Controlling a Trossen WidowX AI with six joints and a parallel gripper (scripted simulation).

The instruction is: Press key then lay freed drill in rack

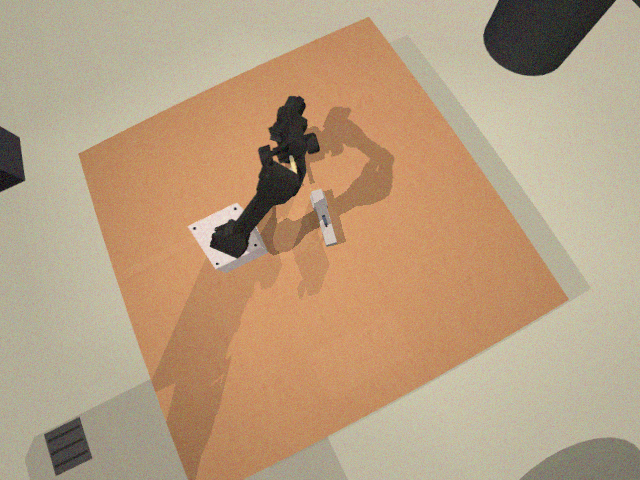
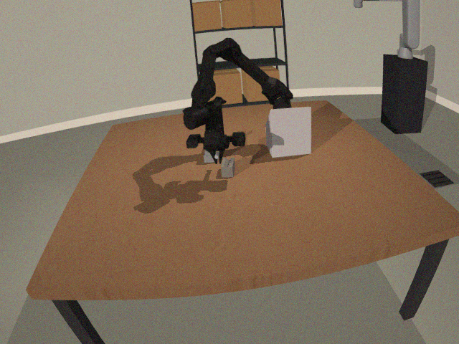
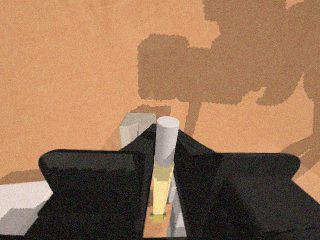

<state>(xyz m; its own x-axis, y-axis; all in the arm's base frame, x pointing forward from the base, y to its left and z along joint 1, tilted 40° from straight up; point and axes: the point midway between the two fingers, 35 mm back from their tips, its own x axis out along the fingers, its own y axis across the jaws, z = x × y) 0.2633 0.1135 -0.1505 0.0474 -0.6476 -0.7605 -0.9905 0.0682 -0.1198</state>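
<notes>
The drill lies 40 mm to the right of my gripper tip, 30 mm above it and 10 mm behind it. Also, from my gripper tip: light grey fixture block 210 mm to the right, 20 mm below, 20 mm ahead; blue key 240 mm to the right, 20 mm ahead, 10 mm below; grey v-notched rack 40 mm to the right, 40 mm below, 30 mm behind.
</notes>
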